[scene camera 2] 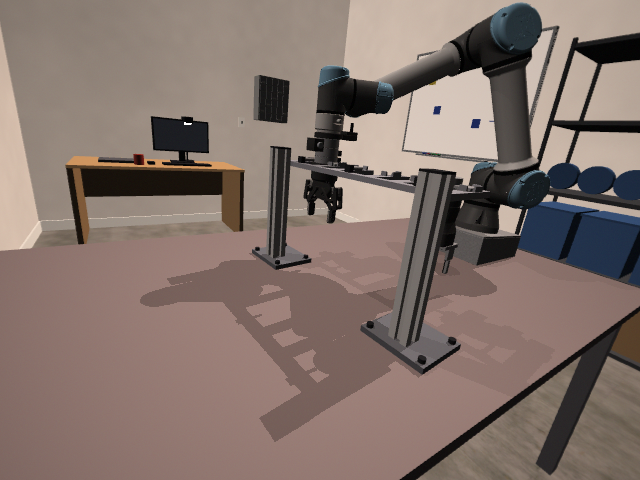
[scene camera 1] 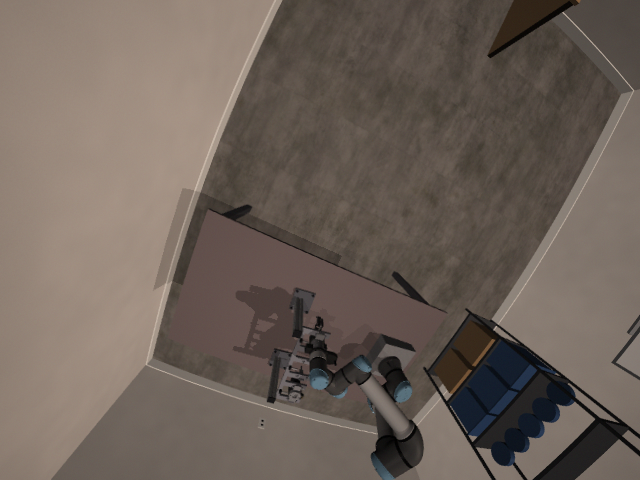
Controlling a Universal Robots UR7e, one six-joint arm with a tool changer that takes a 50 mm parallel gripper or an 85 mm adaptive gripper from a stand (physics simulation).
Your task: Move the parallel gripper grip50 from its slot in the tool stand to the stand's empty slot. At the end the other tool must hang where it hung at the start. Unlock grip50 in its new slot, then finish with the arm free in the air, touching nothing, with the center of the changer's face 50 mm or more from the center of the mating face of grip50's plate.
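The scene contains an adaptive gripper [scene camera 2: 321,185] and a parallel gripper grip50 [scene camera 2: 447,244].
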